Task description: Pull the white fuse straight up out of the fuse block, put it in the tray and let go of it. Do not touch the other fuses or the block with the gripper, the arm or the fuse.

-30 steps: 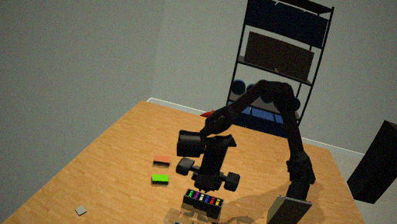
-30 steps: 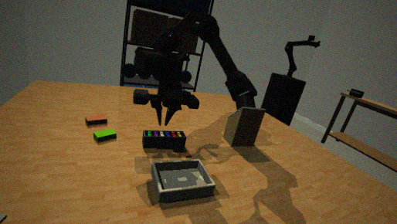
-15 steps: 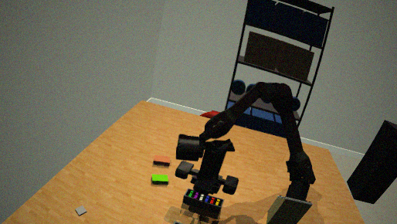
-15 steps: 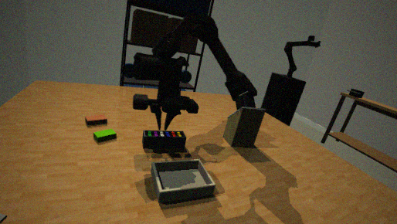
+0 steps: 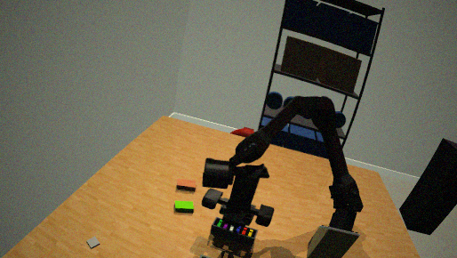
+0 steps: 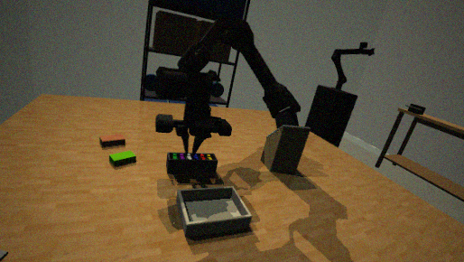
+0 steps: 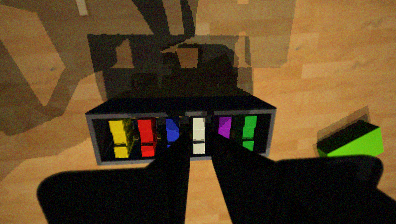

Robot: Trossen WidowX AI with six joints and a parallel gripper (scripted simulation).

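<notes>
Right now my gripper tip is 2 cm above the white fuse. The rest, counted from my gripper tip: grey tray 17 cm to the left, 4 cm below, 2 cm behind; purple fuse 2 cm below, 2 cm ahead; blue fuse 2 cm below, 2 cm behind.
</notes>
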